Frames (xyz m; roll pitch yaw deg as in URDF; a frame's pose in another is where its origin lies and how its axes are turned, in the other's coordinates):
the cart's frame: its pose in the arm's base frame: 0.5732 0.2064 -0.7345 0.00 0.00 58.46
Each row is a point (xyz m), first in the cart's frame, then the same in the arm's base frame.
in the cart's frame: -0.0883 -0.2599 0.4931
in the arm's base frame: 0.7485 -0.0048 -0.2414
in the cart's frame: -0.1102 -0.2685 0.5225
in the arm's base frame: 0.7444 -0.0280 -0.2120
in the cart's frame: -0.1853 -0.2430 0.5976
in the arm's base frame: 0.6834 -0.0786 -0.1369
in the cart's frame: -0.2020 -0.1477 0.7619
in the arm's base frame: 0.5934 -0.0430 0.0274
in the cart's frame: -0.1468 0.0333 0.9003
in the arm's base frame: 0.4680 0.0987 0.1658
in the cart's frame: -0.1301 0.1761 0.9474
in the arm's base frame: 0.3551 0.1876 0.2129
